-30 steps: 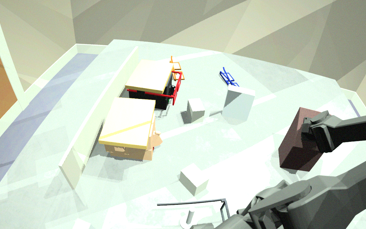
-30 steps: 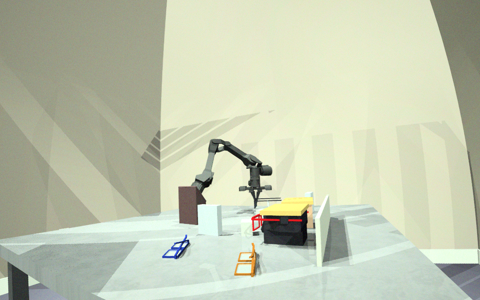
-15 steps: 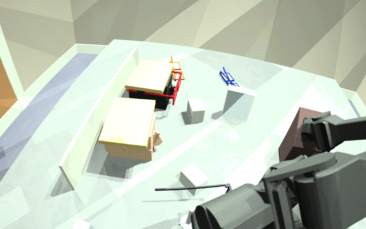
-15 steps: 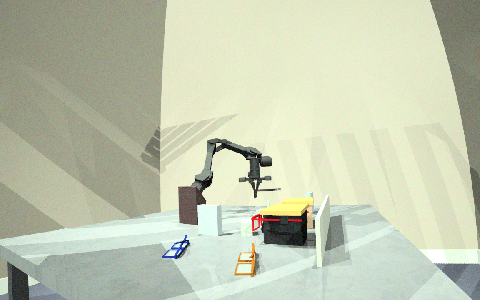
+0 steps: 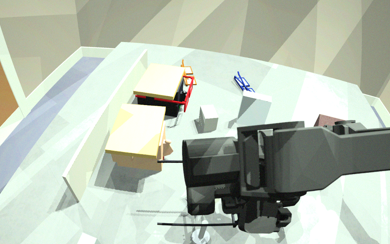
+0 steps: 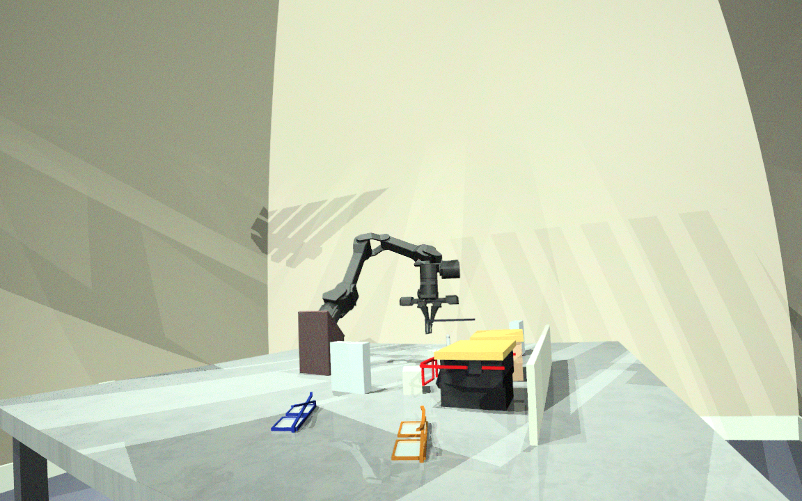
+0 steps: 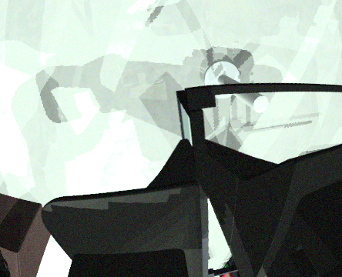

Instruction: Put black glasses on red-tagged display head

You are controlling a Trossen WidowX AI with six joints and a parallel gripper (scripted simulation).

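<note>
My gripper tip is now 23 cm short of the tan display head, 18 cm to the left of it and 5 cm above it. Round my gripper tip: white wall panel 37 cm ahead, 28 cm to the right, 5 cm below; then black display head 23 cm ahead, 40 cm to the right, 5 cm below; then white peg 5 cm ahead, 2 cm to the left, 8 cm below.
</note>
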